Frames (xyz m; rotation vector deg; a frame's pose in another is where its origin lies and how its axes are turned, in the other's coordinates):
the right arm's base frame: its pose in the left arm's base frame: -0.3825 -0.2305 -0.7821 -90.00 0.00 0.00
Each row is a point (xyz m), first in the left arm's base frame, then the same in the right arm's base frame.
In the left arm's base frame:
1: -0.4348 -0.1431 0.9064
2: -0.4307 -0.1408 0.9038
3: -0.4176 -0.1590 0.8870
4: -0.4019 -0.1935 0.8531
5: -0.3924 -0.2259 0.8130
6: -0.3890 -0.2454 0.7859
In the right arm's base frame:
1: -0.0523 -1.6885 0.0874
2: -0.0482 -1.6859 0.0897
3: -0.0351 -1.6691 0.0715
4: -0.0194 -1.6352 0.0370
5: -0.0099 -1.5951 0.0046
6: -0.0065 -1.5680 -0.0149

